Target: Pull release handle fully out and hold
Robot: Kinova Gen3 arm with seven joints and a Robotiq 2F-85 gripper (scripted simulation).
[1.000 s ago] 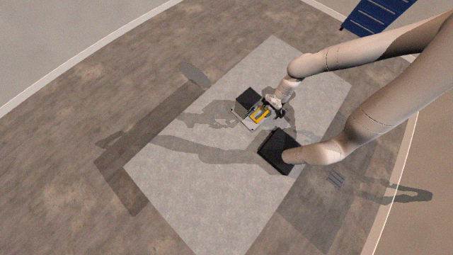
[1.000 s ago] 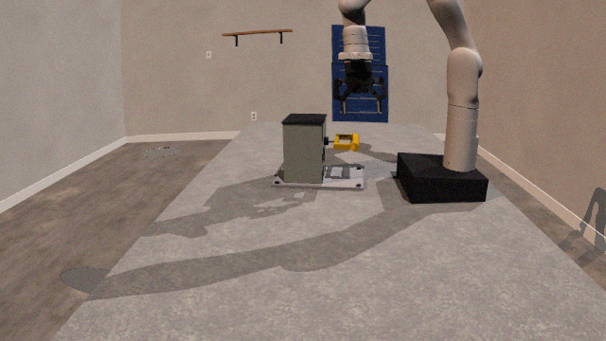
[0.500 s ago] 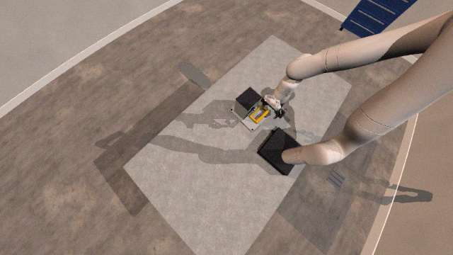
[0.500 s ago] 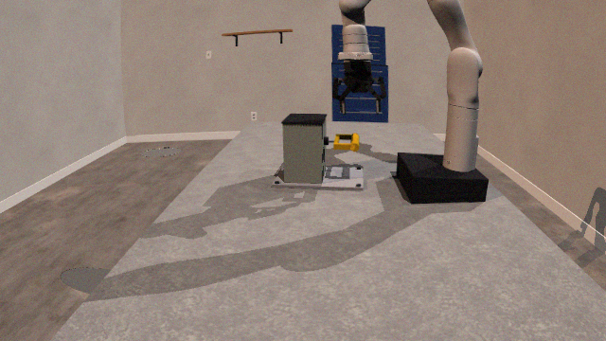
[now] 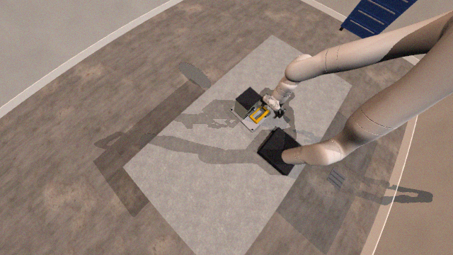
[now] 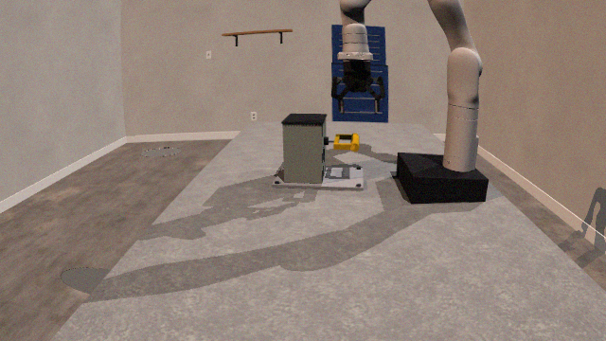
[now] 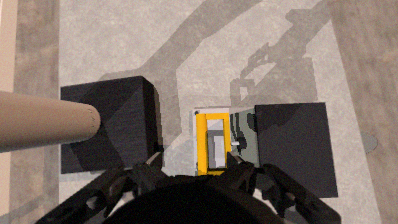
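Right now the pale base plate is 100 mm ahead of my hand, 20 mm to the right of it and 180 mm below it.
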